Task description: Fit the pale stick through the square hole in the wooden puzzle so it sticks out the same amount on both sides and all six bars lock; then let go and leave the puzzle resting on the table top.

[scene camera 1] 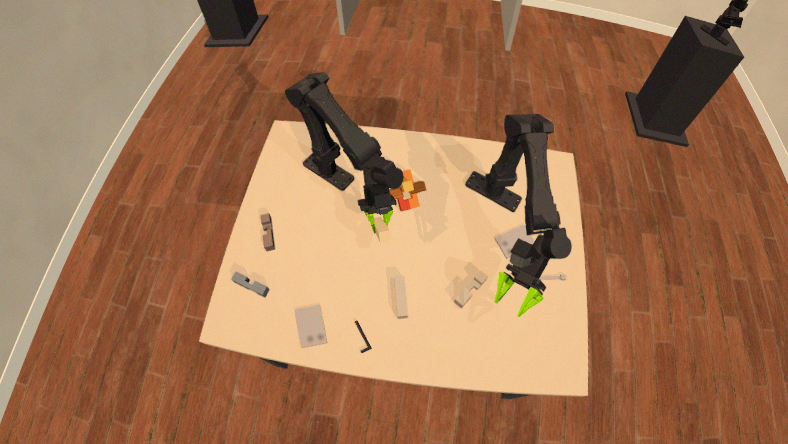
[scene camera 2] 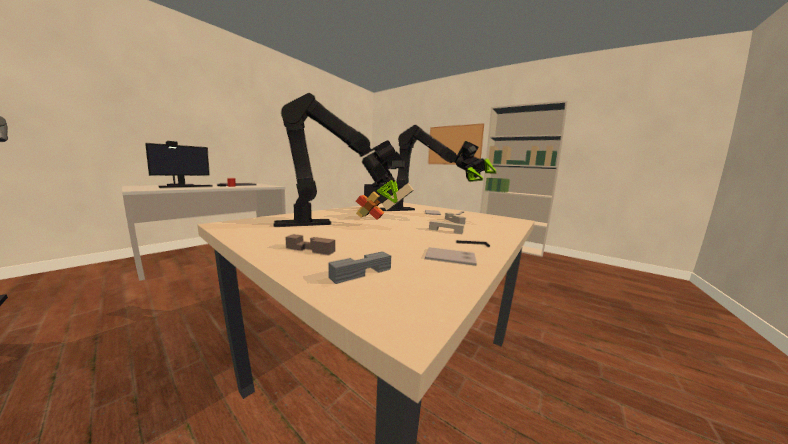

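Where they show: left gripper, fingertip midpoint: [scene camera 1: 506, 309] [scene camera 2: 489, 175]; right gripper, fingertip midpoint: [scene camera 2: 397, 202]; left arm's base at its link origin: [scene camera 1: 493, 192] [scene camera 2: 397, 209]; right arm's base at its link origin: [scene camera 1: 328, 171] [scene camera 2: 303, 223].
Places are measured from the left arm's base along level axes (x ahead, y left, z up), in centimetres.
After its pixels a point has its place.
Observation:
The wooden puzzle [scene camera 1: 407, 190] {x 21.8, y -21.8, z 10.1 cm}, made of orange, red and brown bars, sits on the table between the two arm bases; it also shows in scene camera 2 [scene camera 2: 368, 205] {x 24.8, y -27.1, z 6.4 cm}. My right gripper [scene camera 1: 380, 219] {x 38.1, y -20.8, z 9.4 cm} is just left of it and shut on the pale stick [scene camera 1: 382, 229] {x 39.5, y -18.7, z 15.5 cm}. In scene camera 2 the stick [scene camera 2: 397, 197] {x 39.4, y -21.5, z 11.3 cm} is held tilted, with its lower end at the puzzle. I cannot tell whether the end is inside the hole. My left gripper [scene camera 1: 517, 295] [scene camera 2: 479, 170] {x 43.3, y 21.3, z 21.5 cm} is open and empty, raised above the right side of the table.
Loose parts lie on the table: a brown notched bar [scene camera 1: 267, 232] {x 56.4, y -53.3, z 3.1 cm}, a grey notched bar [scene camera 1: 249, 283] {x 73.1, y -46.4, z 3.1 cm}, a grey plate [scene camera 1: 309, 325] {x 71.9, y -23.3, z 0.6 cm}, a black hex key [scene camera 1: 362, 336] {x 65.4, y -8.5, z 0.8 cm}, a pale bar [scene camera 1: 399, 295] {x 49.5, y -6.3, z 3.1 cm}, a pale notched piece [scene camera 1: 468, 284] {x 35.8, y 9.2, z 3.2 cm} and a screw [scene camera 1: 553, 277] {x 17.5, y 31.8, z 0.5 cm}.

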